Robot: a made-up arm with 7 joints.
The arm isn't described. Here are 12 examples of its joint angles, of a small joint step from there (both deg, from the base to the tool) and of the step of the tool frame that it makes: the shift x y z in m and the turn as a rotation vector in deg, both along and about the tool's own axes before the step.
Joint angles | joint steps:
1: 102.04 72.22 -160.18 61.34 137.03 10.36 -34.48 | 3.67 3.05 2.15 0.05 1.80 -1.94 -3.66
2: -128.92 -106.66 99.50 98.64 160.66 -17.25 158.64 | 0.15 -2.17 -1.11 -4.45 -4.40 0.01 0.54
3: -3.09 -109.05 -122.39 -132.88 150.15 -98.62 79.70 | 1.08 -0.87 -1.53 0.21 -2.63 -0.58 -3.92
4: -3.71 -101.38 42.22 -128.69 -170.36 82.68 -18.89 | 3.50 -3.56 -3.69 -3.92 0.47 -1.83 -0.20
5: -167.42 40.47 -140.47 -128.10 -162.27 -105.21 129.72 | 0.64 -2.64 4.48 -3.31 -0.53 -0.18 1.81
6: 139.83 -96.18 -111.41 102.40 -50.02 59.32 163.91 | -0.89 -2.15 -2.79 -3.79 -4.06 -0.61 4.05
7: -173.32 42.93 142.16 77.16 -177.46 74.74 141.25 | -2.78 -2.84 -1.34 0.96 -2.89 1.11 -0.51
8: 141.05 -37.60 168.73 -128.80 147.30 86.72 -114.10 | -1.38 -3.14 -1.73 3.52 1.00 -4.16 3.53
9: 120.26 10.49 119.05 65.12 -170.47 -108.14 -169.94 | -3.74 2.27 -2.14 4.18 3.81 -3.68 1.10
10: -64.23 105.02 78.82 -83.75 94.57 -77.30 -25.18 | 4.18 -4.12 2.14 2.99 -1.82 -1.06 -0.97
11: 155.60 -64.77 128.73 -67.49 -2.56 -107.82 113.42 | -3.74 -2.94 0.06 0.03 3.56 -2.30 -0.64
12: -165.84 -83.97 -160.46 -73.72 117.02 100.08 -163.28 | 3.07 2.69 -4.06 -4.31 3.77 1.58 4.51
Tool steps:
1: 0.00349 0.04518 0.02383 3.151 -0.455 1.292
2: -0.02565 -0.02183 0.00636 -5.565 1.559 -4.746
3: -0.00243 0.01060 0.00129 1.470 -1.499 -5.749
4: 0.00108 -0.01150 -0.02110 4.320 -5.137 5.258
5: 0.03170 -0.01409 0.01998 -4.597 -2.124 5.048
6: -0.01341 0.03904 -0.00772 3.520 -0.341 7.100
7: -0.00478 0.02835 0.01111 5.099 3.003 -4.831
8: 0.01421 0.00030 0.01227 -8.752 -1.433 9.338
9: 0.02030 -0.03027 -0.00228 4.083 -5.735 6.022
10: -0.00301 -0.04926 0.03519 -4.759 -0.062 -6.410
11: 0.01198 0.03106 0.02126 -0.693 4.038 -0.284
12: -0.01420 -0.02037 -0.05265 -2.747 9.789 0.272
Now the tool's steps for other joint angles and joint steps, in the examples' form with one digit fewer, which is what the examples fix.
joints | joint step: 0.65 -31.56 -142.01 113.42 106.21 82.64 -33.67 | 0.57 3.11 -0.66 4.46 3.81 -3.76 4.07
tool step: 0.0079 -0.0131 -0.0016 -1.44 5.52 6.09
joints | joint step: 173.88 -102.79 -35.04 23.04 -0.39 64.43 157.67 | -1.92 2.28 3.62 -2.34 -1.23 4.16 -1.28
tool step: 0.0118 -0.0470 0.0034 -3.74 1.27 -4.45
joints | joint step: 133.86 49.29 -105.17 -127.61 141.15 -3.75 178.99 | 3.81 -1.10 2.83 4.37 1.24 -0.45 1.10
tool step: 0.0441 -0.0162 -0.0162 -1.67 -3.98 -2.07
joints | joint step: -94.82 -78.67 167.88 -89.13 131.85 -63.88 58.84 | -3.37 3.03 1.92 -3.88 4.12 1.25 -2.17
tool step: 0.0570 0.0044 -0.0082 -2.91 -4.32 2.64
